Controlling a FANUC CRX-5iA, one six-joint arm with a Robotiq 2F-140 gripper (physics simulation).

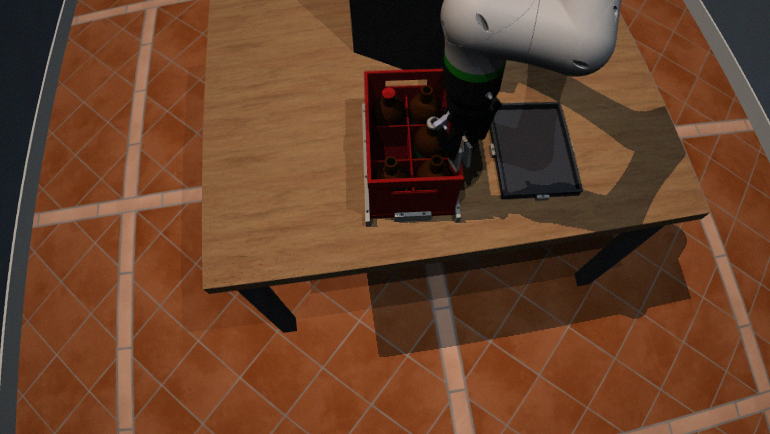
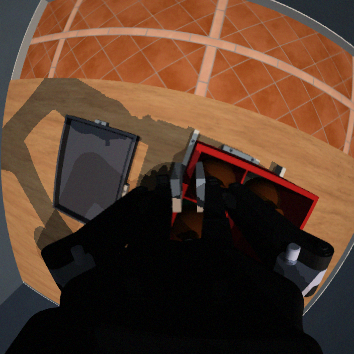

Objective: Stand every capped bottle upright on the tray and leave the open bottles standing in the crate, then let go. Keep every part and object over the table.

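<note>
The red crate (image 1: pixel 414 196) (image 2: pixel 298 191) stands mid-table with brown bottles in its cells. A red-capped bottle (image 1: pixel 388 96) stands in the back left cell, an open one (image 1: pixel 426 94) beside it. Open bottles stand in the front left cell (image 1: pixel 390 163) (image 2: pixel 263 189) and the front right cell (image 1: pixel 436 160) (image 2: pixel 218 172). The middle right bottle (image 1: pixel 426 139) is mostly hidden by the arm. My gripper (image 1: pixel 460 153) (image 2: pixel 188 173) is low at the crate's right side, one finger outside and one inside. It is shut on the crate's right wall. The dark tray (image 1: pixel 533 151) (image 2: pixel 95 165) is empty.
The tray lies just right of the crate, with a narrow strip of table between them. Metal brackets (image 1: pixel 412 215) sit at the crate's front and left base. The table's front edge is near the crate.
</note>
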